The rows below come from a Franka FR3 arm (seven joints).
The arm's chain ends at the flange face. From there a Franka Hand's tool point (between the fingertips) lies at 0.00 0.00 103.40 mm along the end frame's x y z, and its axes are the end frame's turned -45 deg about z.
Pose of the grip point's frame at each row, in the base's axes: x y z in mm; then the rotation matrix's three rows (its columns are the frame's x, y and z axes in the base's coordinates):
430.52 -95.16 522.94; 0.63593 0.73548 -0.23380; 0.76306 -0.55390 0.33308; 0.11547 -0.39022 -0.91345
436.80 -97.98 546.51; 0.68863 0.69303 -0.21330; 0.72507 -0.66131 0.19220; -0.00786 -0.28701 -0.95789
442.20 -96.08 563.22; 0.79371 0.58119 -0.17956; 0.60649 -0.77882 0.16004; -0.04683 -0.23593 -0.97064
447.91 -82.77 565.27; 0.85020 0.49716 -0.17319; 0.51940 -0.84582 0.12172; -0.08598 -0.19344 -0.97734
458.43 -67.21 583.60; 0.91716 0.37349 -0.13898; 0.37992 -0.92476 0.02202; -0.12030 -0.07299 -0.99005
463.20 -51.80 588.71; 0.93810 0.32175 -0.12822; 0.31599 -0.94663 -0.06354; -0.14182 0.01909 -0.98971
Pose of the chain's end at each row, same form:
454.69 -129.60 617.39; 0.96973 0.07039 -0.23380; 0.14790 -0.93123 0.33308; -0.19428 -0.35758 -0.91345
458.86 -117.85 645.56; 0.97698 0.00311 -0.21330; 0.04509 -0.98032 0.19220; -0.20850 -0.19739 -0.95789
460.77 -112.63 663.58; 0.97220 -0.15027 -0.17956; -0.12186 -0.97956 0.16004; -0.19994 -0.13371 -0.97064
465.82 -95.36 666.33; 0.95273 -0.24964 -0.17319; -0.23081 -0.96536 0.12172; -0.19758 -0.07599 -0.97734
472.80 -69.49 685.97; 0.91263 -0.38443 -0.13898; -0.38526 -0.92255 0.02202; -0.13668 0.03345 -0.99005
476.46 -45.23 691.05; 0.89085 -0.43583 -0.12822; -0.44593 -0.89281 -0.06354; -0.08678 0.11378 -0.98971

